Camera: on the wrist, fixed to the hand. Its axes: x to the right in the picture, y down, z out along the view.
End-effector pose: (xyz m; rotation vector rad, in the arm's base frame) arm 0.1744 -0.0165 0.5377 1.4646 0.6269 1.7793
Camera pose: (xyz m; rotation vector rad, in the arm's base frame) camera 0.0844 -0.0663 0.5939 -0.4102 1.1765 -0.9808
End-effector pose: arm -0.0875 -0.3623 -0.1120 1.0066 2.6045 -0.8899
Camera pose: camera -0.0251 -0.2637 -0.1003 2.5409 -0.8508 0.3800
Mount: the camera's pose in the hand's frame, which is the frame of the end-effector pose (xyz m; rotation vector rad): 0.0022 0.0938 -0.0703 -0.0177 0.3112 3.0795
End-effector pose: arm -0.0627 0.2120 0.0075 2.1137 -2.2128 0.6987
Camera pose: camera -0.1730 0.2315 0.0422 2.0378 1.9782 -0.2020
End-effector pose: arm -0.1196 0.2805 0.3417 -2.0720 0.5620 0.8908
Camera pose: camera -0.1504 0.1687 0.3244 -0.4215 -2.2006 -0.8282
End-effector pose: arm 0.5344 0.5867 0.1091 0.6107 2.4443 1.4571
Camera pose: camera 0.5262 0.5720 0.2251 -1.8366 0.4199 -0.3560
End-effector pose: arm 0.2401 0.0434 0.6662 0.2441 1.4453 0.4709
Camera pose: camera 0.1558 0.1190 0.6966 -1.6980 0.0641 -1.9880
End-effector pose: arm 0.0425 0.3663 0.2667 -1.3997 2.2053 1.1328
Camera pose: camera -0.0282 0.3329 0.3540 -1.7426 -1.2607 -0.2712
